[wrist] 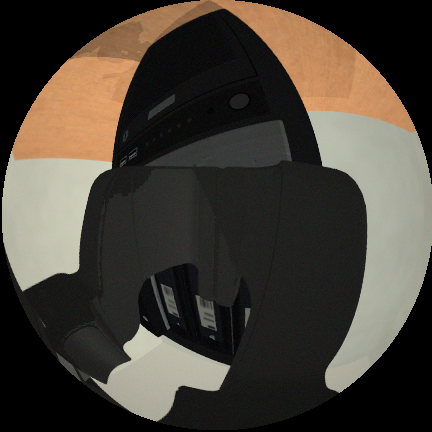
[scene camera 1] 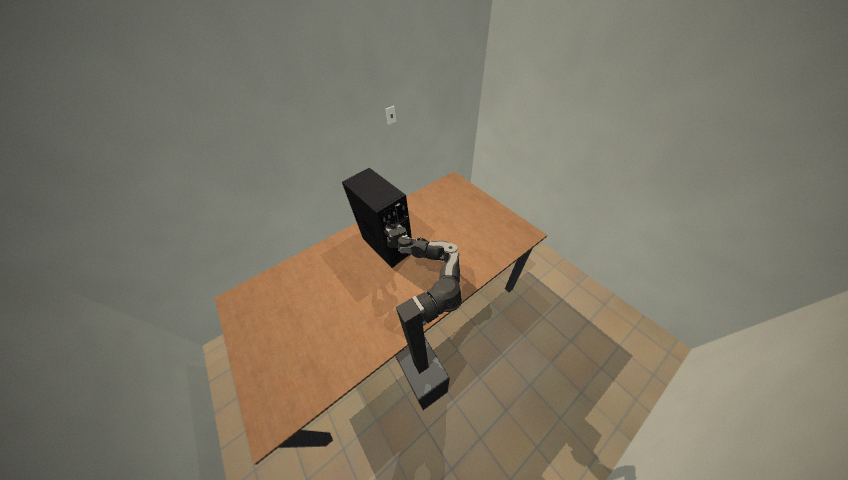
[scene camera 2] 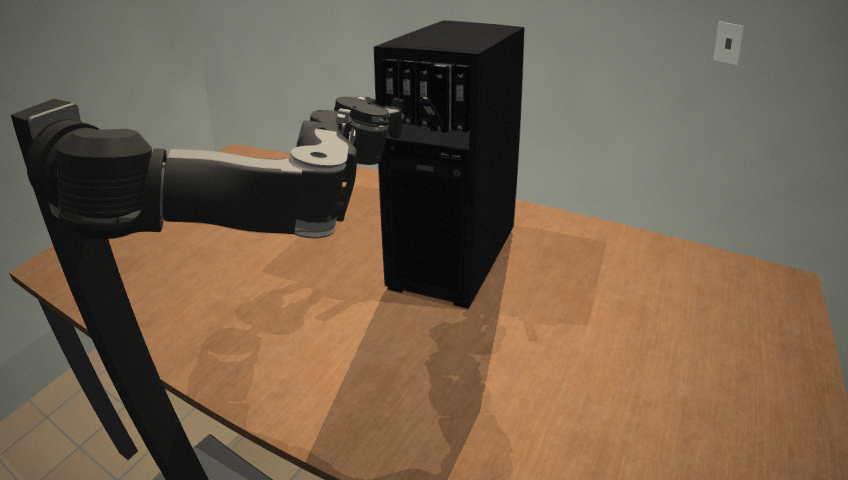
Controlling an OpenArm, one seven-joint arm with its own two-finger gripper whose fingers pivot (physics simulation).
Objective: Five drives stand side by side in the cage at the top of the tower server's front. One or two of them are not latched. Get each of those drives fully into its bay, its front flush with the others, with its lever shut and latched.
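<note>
The black tower server stands on the table. Five drives stand side by side in its top cage. In scene camera 2, the fourth drive from the left stands out past its neighbours, and its lever is swung out from the bottom, towards the left. The first, second, third and fifth look seated, though the gripper hides the lower front of the first. My gripper is shut and empty, at that lower front; contact cannot be told.
The wooden table carries the tower. The arm reaches in from its stand at the table's front edge. A grey panel lies below the drive cage. A wall switch is behind.
</note>
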